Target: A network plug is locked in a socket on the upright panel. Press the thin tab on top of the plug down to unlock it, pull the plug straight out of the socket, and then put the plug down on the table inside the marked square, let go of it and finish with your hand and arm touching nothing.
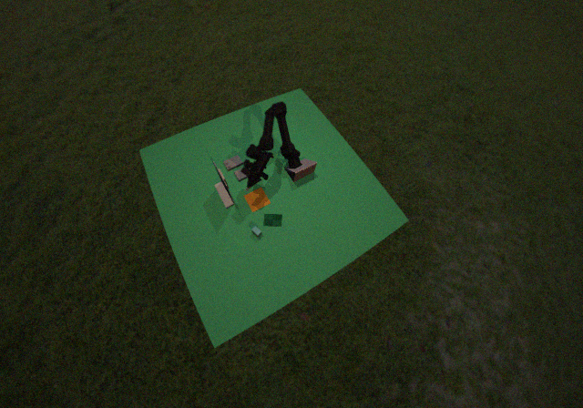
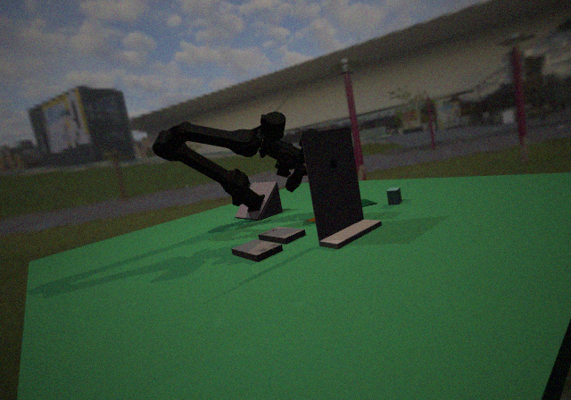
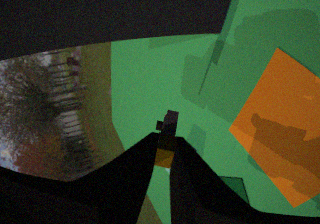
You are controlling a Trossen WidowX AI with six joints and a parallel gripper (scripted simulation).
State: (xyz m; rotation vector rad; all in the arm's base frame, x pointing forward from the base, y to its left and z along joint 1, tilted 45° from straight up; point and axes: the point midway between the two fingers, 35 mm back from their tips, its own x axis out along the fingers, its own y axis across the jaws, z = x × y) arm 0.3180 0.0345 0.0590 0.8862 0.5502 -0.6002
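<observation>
Now: the orange square 13 cm below my gripper tip, 3 cm to the left of it and 3 cm behind it. The rest, counted from my gripper tip: dark green patch: 19 cm to the left, 13 cm below, 3 cm behind; then grey plug: 1 cm ahead; then upright panel: 10 cm to the right, 10 cm ahead, 2 cm below.
</observation>
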